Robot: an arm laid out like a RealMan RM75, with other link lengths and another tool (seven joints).
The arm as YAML. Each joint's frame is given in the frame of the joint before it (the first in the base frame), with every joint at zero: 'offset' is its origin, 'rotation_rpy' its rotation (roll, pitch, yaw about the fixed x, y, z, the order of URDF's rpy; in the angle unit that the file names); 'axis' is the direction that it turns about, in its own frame. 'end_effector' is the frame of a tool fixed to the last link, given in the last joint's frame.
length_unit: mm
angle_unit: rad
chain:
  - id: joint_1
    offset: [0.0, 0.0, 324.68]
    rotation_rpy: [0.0, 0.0, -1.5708]
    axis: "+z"
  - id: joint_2
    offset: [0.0, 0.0, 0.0]
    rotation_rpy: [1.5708, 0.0, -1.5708]
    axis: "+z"
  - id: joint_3
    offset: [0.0, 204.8, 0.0]
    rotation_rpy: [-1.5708, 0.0, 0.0]
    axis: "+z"
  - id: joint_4
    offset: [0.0, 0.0, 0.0]
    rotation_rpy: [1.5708, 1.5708, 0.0]
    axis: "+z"
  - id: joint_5
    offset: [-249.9, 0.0, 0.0]
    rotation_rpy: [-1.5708, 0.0, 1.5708]
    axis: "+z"
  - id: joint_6
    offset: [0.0, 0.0, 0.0]
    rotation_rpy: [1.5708, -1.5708, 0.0]
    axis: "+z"
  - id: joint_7
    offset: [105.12, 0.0, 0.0]
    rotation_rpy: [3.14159, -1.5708, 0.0]
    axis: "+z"
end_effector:
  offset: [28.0, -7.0, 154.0]
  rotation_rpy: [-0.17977, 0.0, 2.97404]
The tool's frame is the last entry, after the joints.
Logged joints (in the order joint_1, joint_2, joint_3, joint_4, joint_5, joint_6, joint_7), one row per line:
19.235, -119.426, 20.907, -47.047, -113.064, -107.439, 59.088
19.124, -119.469, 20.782, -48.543, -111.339, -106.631, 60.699
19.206, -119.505, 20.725, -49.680, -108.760, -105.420, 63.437
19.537, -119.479, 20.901, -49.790, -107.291, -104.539, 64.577
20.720, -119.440, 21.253, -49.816, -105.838, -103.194, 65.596
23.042, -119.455, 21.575, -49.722, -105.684, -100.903, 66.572
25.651, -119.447, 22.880, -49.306, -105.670, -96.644, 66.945
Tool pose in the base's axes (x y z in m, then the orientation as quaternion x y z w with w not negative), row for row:
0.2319, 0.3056, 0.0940, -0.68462, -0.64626, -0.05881, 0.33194
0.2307, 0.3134, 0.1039, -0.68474, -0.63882, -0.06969, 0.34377
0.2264, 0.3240, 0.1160, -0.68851, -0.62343, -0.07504, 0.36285
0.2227, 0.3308, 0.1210, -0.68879, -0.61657, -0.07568, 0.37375
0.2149, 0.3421, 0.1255, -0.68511, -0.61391, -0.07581, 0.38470
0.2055, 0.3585, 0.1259, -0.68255, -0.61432, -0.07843, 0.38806
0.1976, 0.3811, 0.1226, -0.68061, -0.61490, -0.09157, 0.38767
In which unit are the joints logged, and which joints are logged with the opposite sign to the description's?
The joints are logged in degrees. Opposite sign: joint_2, joint_3.
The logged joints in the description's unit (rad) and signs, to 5 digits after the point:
0.33571, 2.08438, -0.36490, -0.82113, -1.97334, -1.87516, 1.03128
0.33378, 2.08513, -0.36271, -0.84724, -1.94323, -1.86106, 1.05940
0.33521, 2.08576, -0.36172, -0.86708, -1.89822, -1.83993, 1.10718
0.34098, 2.08530, -0.36479, -0.86900, -1.87258, -1.82455, 1.12708
0.36163, 2.08462, -0.37093, -0.86945, -1.84722, -1.80108, 1.14487
0.40216, 2.08488, -0.37655, -0.86781, -1.84453, -1.76109, 1.16190
0.44769, 2.08474, -0.39933, -0.86055, -1.84429, -1.68676, 1.16841

